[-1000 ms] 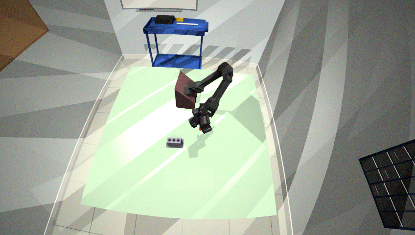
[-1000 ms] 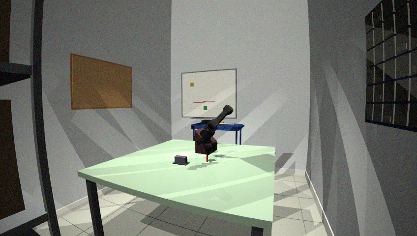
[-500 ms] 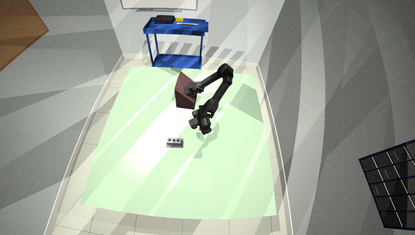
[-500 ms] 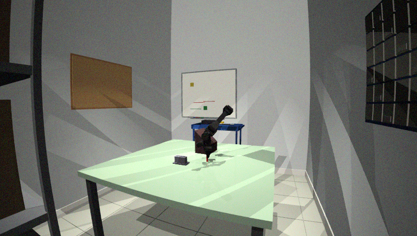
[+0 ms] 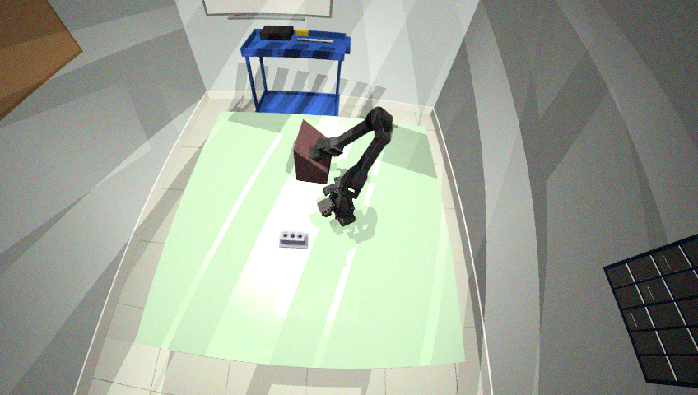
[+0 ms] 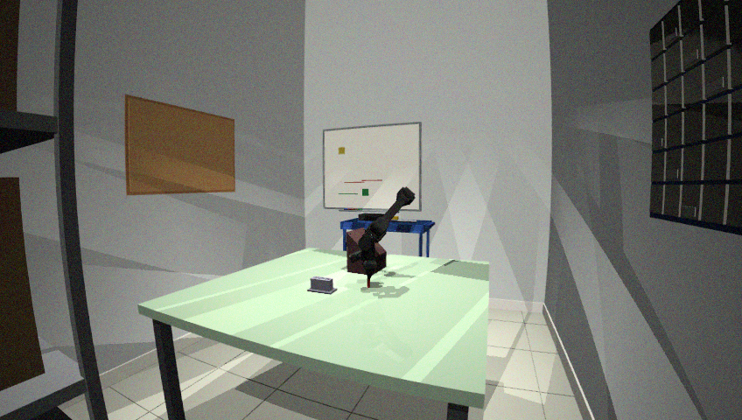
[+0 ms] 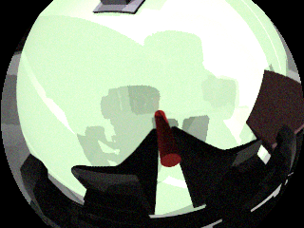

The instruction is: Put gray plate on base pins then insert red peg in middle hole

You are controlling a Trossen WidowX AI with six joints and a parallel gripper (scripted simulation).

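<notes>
Right now the gray plate is 180 mm to the right of my gripper tip and 110 mm ahead of it. Round my gripper tip: base 180 mm to the right, 110 mm ahead, 30 mm below; red peg right at my gripper tip.
</notes>
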